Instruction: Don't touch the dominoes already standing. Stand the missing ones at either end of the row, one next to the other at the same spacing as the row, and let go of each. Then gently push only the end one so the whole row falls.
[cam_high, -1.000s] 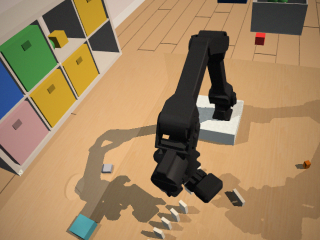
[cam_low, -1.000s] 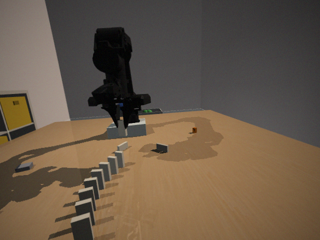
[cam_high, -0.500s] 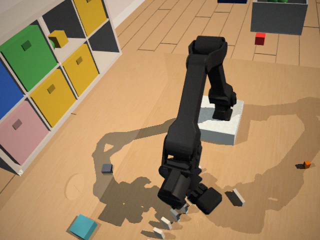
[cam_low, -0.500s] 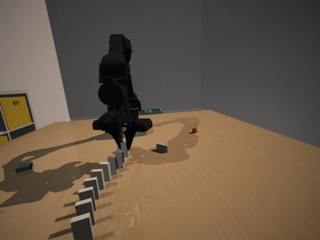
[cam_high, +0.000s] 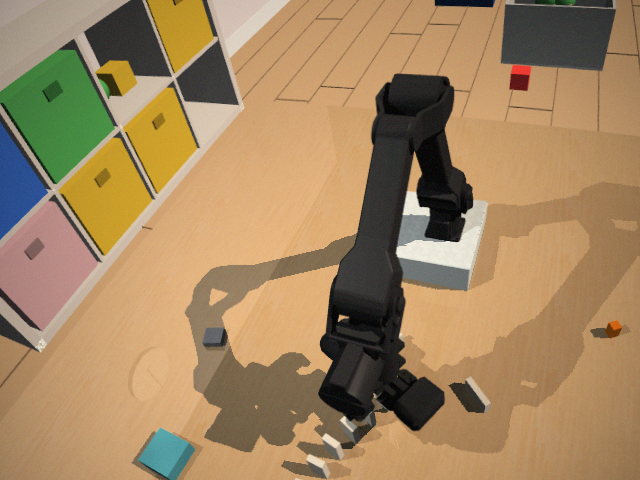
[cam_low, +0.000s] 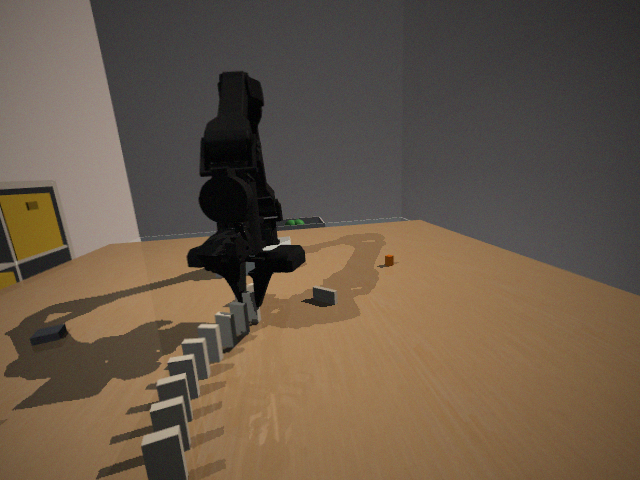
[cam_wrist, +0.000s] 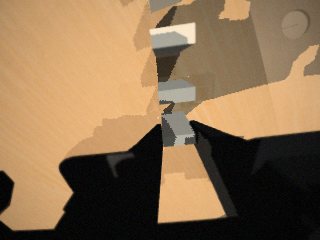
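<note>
Now: gripper tip 330 mm to the left of the flat grey block, 30 mm past it and 20 mm above it. Also, from my gripper tip: teal cube: 290 mm to the right, 190 mm ahead, 20 mm below; orange cube: 320 mm to the left, 220 mm behind, 20 mm below.
</note>
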